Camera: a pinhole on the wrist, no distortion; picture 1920 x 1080 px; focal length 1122.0 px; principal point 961.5 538.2 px. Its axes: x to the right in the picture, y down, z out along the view. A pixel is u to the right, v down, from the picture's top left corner.
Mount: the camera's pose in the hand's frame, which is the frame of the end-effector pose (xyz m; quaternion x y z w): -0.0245 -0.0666 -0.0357 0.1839 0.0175 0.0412 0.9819
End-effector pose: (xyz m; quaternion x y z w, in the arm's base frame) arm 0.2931 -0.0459 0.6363 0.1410 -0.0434 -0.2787 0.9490
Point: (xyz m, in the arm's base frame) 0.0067 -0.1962 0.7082
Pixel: 221.6 101.8
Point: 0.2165 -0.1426 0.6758
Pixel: 1028.7 559.5
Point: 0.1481 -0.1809 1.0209
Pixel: 877.6 967.2
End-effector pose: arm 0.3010 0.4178 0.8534 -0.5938 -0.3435 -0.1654 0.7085
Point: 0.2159 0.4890 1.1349
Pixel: outside the picture
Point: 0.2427 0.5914 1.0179
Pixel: 1514.6 670.7
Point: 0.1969 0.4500 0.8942
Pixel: 739.9 723.6
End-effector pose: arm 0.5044 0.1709 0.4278 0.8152 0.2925 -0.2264 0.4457
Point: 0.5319 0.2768 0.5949
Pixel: behind the camera
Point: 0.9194 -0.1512 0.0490
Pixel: outside the picture
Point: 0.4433 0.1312 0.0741
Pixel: 1591.0 250.6
